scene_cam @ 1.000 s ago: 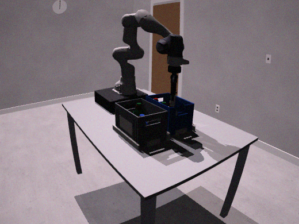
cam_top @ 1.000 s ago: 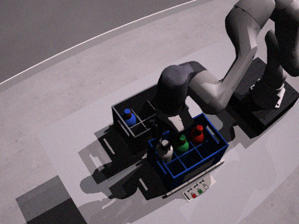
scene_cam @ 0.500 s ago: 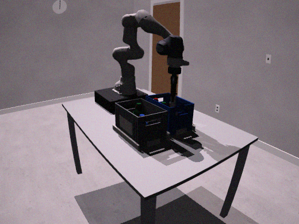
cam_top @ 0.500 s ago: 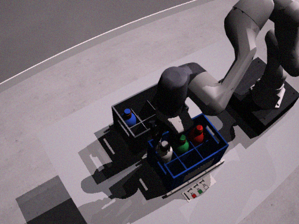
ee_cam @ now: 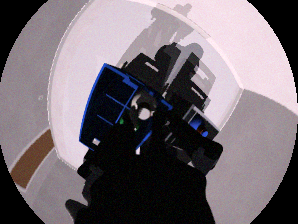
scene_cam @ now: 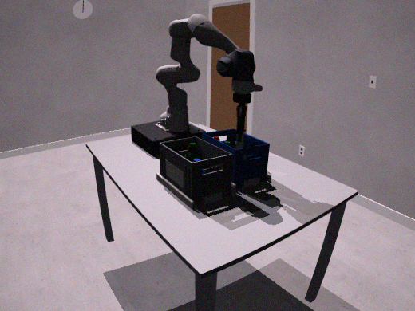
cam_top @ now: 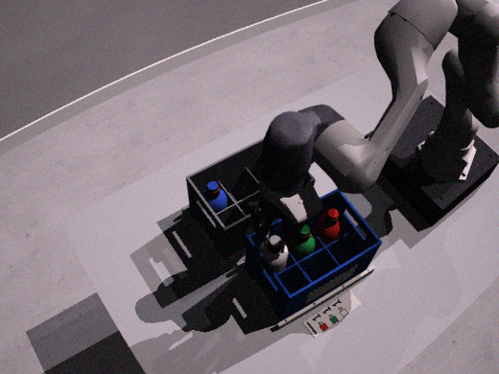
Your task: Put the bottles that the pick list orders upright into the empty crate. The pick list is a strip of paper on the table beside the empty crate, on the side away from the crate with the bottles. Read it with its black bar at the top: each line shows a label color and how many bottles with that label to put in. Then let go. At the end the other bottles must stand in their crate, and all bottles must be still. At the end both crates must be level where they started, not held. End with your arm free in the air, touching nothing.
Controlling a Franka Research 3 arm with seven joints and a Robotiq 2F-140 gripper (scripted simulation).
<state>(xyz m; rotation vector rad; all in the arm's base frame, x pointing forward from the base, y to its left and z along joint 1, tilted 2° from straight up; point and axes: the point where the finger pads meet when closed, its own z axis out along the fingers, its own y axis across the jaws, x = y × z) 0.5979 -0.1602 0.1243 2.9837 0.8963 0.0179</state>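
The white-labelled bottle lies 8 cm below my hand. Also, from my hand: black crate: 17 cm to the right, 11 cm below, 10 cm behind; blue crate: 11 cm below, 8 cm behind, 6 cm to the left; red-label bottle: 17 cm behind, 11 cm below, 4 cm to the left.
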